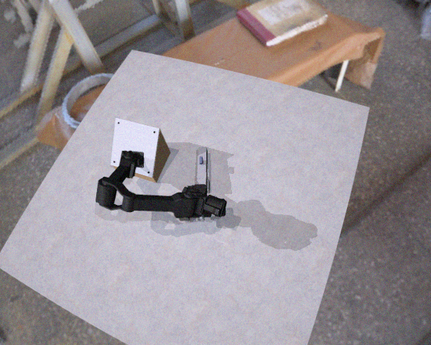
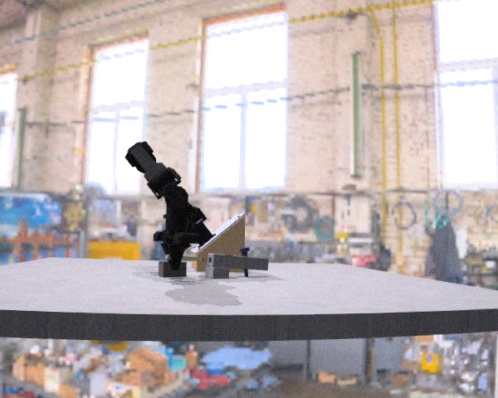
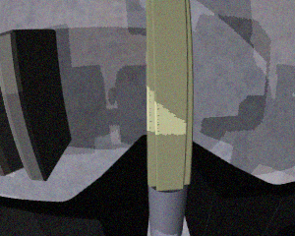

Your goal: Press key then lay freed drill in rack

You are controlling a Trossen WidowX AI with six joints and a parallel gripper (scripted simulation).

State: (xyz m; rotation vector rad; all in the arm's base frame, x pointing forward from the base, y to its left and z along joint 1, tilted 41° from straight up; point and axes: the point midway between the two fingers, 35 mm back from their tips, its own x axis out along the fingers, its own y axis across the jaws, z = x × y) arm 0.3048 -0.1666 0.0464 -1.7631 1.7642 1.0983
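Right now the rack is 8 cm behind my gripper tip and 1 cm to the left of it. Also, from my gripper tip: drill 1 cm behind, 4 cm to the left, 3 cm above; blue key 5 cm behind, 21 cm to the left, 3 cm above.
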